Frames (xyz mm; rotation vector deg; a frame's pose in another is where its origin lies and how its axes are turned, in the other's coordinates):
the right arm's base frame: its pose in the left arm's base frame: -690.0 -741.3 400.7 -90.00 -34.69 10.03
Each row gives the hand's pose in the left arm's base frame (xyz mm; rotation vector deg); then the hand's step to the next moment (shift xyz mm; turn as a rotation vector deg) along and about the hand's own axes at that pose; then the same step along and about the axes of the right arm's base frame.
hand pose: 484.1 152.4 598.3 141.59 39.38 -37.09
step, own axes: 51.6 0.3 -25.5 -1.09 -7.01 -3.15
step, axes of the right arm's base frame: 52.7 22.0 7.0 0.08 -1.61 7.59
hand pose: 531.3 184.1 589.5 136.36 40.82 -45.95
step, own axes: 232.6 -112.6 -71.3 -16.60 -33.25 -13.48
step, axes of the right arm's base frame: 158.1 169.7 134.4 -7.18 -16.29 35.30
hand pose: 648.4 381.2 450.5 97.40 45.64 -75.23
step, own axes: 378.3 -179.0 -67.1 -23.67 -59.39 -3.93
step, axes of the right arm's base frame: -55.3 379.6 180.3 -29.62 -23.71 51.61
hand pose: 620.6 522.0 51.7 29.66 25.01 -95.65
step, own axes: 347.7 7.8 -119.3 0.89 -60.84 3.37
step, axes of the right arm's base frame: -198.4 271.6 -148.5 -47.30 -18.14 33.87
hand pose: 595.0 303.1 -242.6 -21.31 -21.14 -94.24
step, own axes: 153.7 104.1 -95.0 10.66 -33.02 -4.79
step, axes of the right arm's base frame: -21.3 32.0 -205.0 -32.72 -9.13 8.53
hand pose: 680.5 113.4 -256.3 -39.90 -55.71 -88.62
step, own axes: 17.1 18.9 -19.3 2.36 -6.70 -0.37
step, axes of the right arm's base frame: 3.9 -4.9 -31.4 -6.39 -2.31 2.10
